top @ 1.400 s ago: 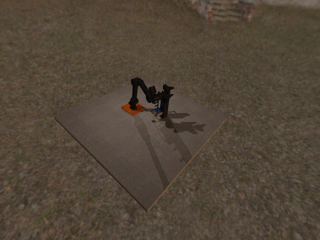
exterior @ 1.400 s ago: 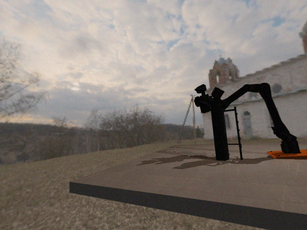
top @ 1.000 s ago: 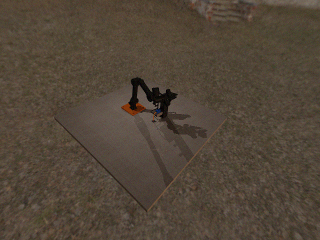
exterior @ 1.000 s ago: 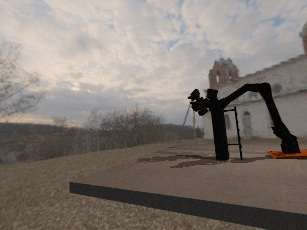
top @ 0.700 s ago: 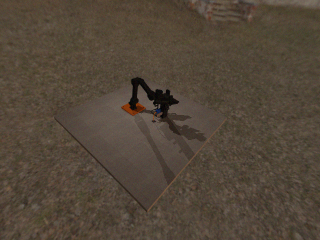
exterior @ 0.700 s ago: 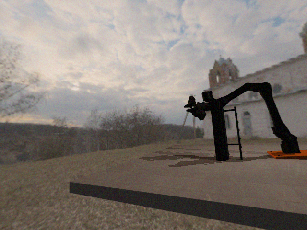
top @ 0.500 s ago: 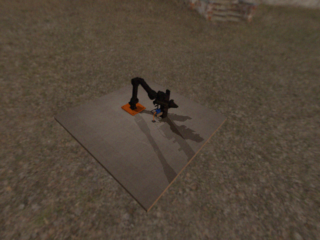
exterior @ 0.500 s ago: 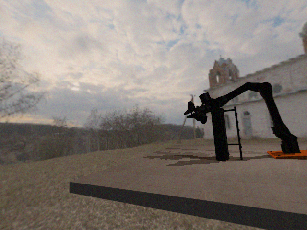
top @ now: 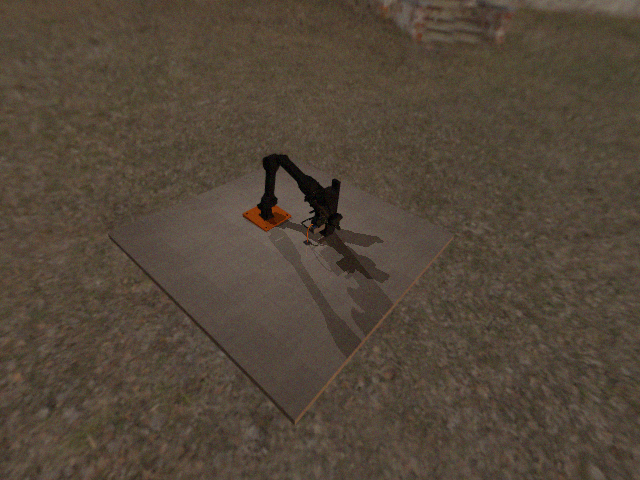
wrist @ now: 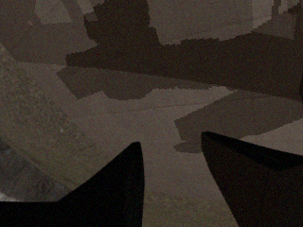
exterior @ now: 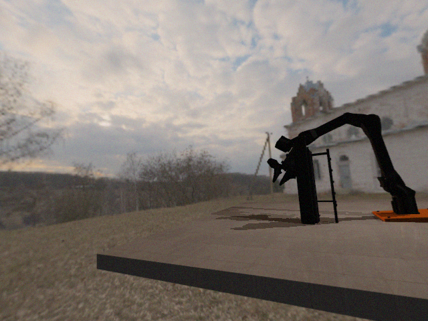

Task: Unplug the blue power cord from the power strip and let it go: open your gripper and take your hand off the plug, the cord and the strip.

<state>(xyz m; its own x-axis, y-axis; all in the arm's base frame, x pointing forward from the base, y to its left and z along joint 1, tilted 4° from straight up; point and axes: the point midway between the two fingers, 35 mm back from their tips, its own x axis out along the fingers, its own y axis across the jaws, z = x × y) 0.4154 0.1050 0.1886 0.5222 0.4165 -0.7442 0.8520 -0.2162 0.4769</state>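
The blue plug lies 14 cm behind my gripper tip and 3 cm below it. The rest, counted from my gripper tip: black power strip (14 cm behind, 8 cm to the left, 1 cm below).
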